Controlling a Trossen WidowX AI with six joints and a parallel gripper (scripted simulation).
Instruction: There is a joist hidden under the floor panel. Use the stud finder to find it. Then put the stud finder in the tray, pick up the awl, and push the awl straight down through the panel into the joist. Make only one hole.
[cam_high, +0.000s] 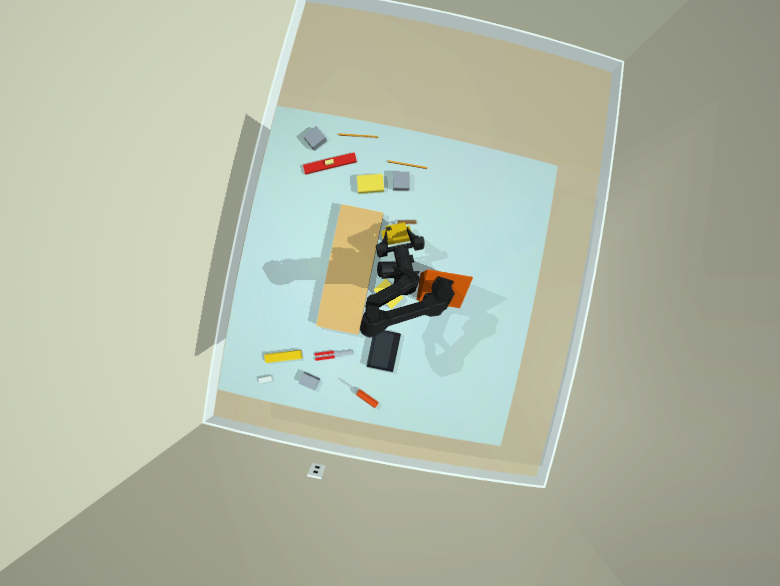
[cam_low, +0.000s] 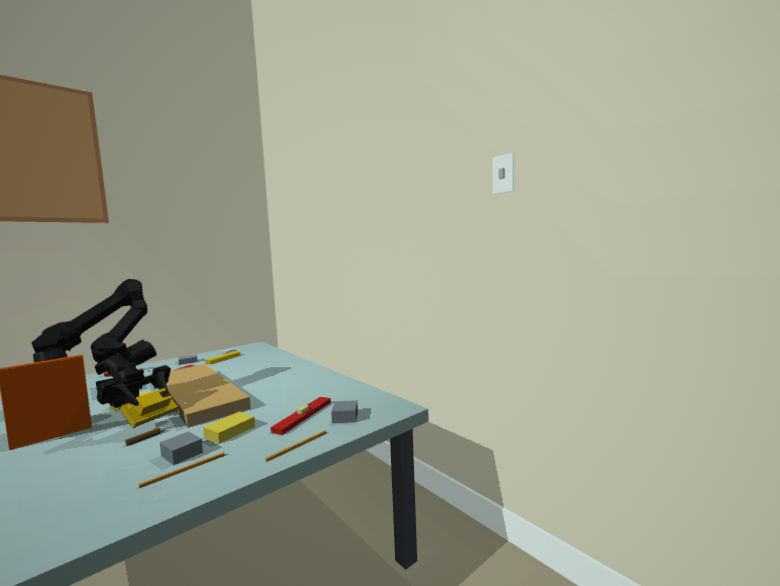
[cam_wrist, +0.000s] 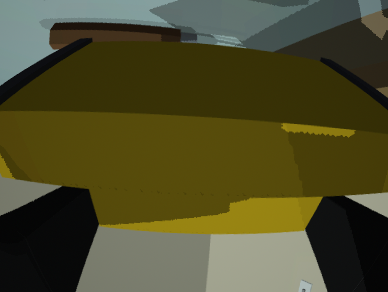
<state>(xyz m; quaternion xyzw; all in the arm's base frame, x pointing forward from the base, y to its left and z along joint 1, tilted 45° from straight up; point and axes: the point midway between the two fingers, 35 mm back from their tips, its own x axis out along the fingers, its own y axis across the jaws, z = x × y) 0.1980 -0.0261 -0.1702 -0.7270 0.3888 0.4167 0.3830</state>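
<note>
Right now my gripper tip is 80 mm above the awl and 50 mm to the left of it. From my gripper tip the other things lie so: red level: 360 mm ahead, 220 mm to the right, 70 mm below; dark tray: 490 mm to the left, 90 mm behind, 70 mm below; yellow stud finder: 10 mm to the left, 10 mm below, 10 mm ahead.
</note>
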